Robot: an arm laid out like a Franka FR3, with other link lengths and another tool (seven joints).
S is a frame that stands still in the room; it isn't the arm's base.
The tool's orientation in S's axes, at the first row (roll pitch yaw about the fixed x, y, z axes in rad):
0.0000 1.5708 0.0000
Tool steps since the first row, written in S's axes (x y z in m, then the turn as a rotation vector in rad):
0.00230 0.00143 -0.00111 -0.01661 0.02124 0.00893
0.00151 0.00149 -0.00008 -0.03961 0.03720 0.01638
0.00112 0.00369 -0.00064 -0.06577 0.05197 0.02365
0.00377 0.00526 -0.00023 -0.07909 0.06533 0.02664
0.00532 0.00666 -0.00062 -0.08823 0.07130 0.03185
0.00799 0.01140 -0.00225 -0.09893 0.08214 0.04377
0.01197 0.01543 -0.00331 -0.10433 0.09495 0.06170
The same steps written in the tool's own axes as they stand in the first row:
0.00111 0.00143 0.00230 -0.00893 0.02124 -0.01661
0.00008 0.00149 0.00151 -0.01638 0.03720 -0.03961
0.00064 0.00369 0.00112 -0.02365 0.05197 -0.06577
0.00023 0.00526 0.00377 -0.02664 0.06533 -0.07909
0.00062 0.00666 0.00532 -0.03185 0.07130 -0.08823
0.00225 0.01140 0.00799 -0.04377 0.08214 -0.09893
0.00331 0.01543 0.01197 -0.06170 0.09495 -0.10433

